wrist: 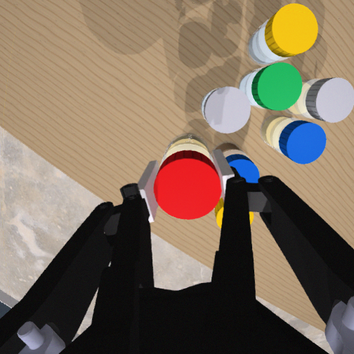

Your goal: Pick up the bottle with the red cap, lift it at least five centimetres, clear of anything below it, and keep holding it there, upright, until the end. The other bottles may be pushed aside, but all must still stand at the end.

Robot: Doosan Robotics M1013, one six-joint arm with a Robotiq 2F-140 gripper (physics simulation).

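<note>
The bottle with the red cap [188,185] is between the two pads of my gripper [186,167], which is shut on it. Its cap faces the camera and looks larger than the other caps, and the bottle appears upright and raised above the table. Its lower body shows a little behind the cap; its base is hidden. The other bottles in view stand on the table with their caps up.
On the wooden table [75,100] stand bottles with a yellow cap [292,30], a green cap [277,86], a white cap [227,110], another white cap [331,100] and a blue cap [303,142]. A second blue cap [243,170] and a second yellow cap [226,216] are partly hidden by the right finger.
</note>
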